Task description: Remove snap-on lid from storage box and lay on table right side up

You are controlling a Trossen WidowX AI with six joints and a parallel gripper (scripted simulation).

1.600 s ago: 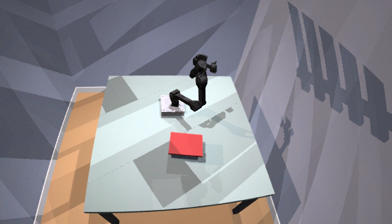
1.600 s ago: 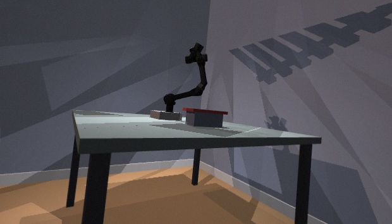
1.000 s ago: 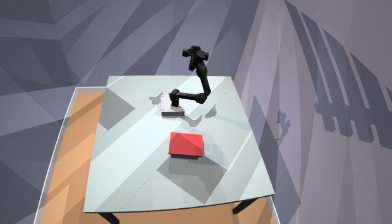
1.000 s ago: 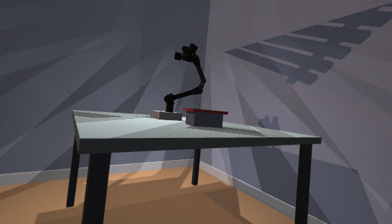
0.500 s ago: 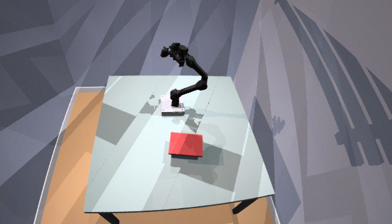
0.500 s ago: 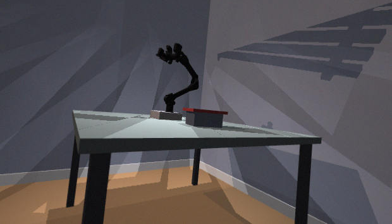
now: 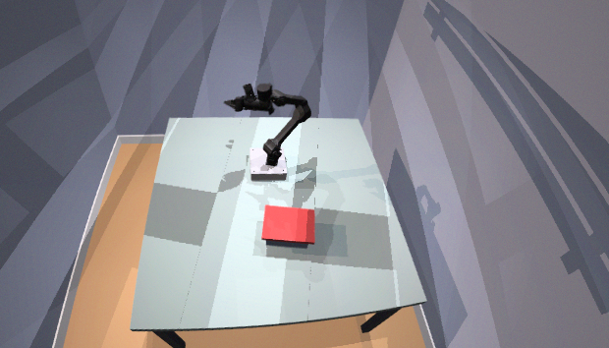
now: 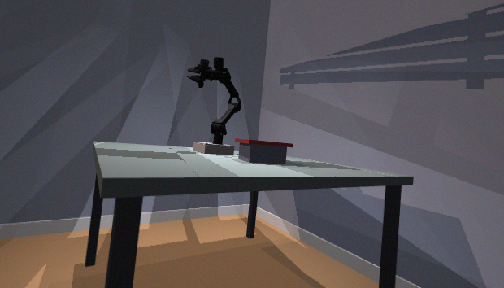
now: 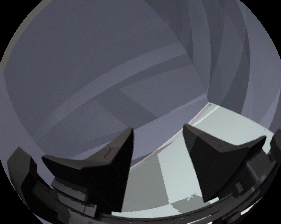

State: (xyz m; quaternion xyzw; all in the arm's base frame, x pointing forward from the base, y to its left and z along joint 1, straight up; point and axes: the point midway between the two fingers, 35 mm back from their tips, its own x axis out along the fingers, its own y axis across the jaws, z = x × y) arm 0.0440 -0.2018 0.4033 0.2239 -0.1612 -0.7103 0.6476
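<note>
Right now the red lid is 370 mm ahead of my gripper tip, 360 mm to the left of it and 360 mm below it. The rest, counted from my gripper tip: grey storage box 370 mm ahead, 360 mm to the left, 410 mm below.
</note>
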